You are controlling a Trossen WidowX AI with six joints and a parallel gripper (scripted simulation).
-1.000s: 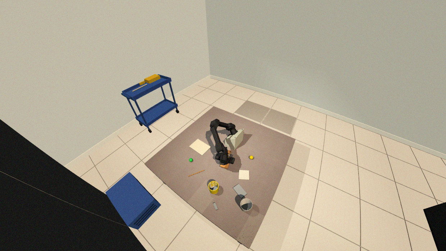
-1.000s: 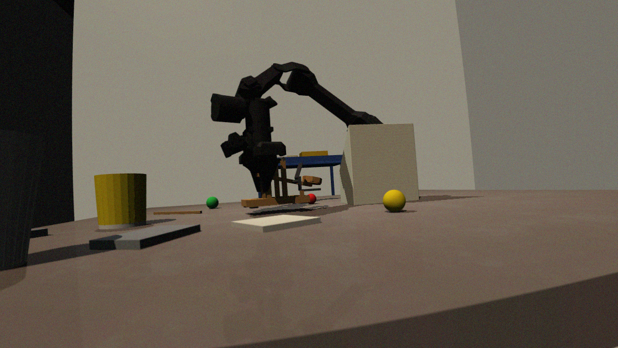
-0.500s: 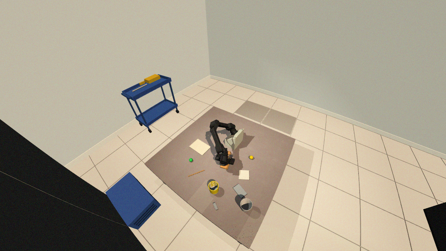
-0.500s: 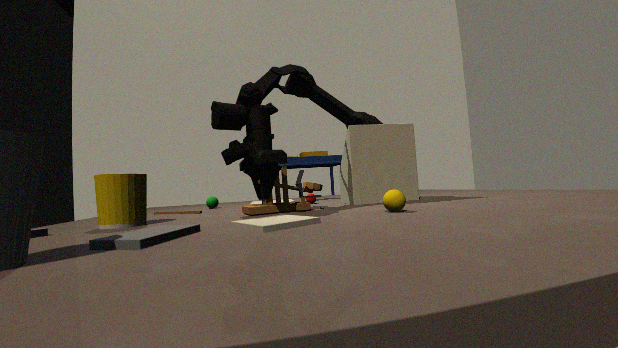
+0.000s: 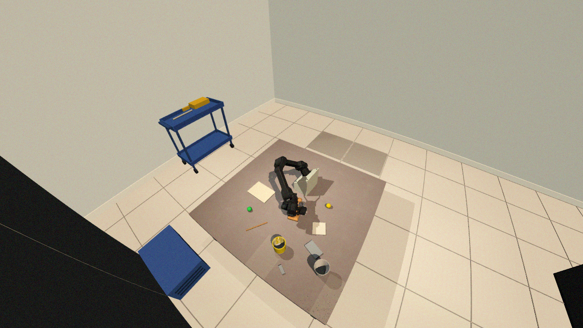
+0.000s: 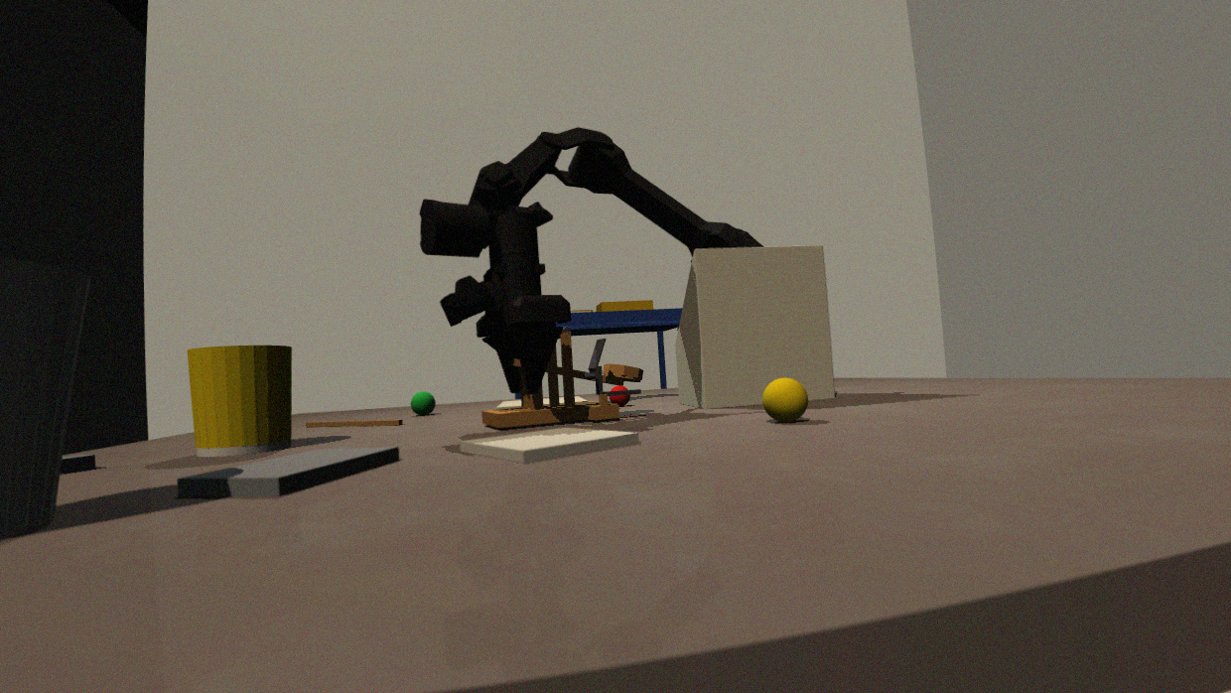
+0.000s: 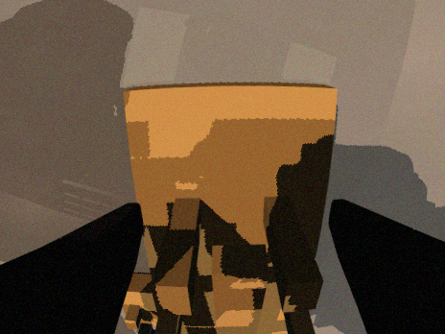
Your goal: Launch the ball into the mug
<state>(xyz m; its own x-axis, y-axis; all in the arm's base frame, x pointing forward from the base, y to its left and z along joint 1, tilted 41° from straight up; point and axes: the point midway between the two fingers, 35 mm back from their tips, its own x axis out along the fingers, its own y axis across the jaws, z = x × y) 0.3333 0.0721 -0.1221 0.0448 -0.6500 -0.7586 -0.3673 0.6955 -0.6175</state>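
My gripper tip is now 21 cm to the left of the red ball, 13 cm past it and 2 cm above it. From my gripper tip the other things lie so: yellow ball 25 cm behind, 16 cm to the left, 2 cm below; then yellow mug 27 cm ahead, 10 cm to the left, 1 cm below; then wooden catapult 7 cm behind, 2 cm above, 1 cm to the right.
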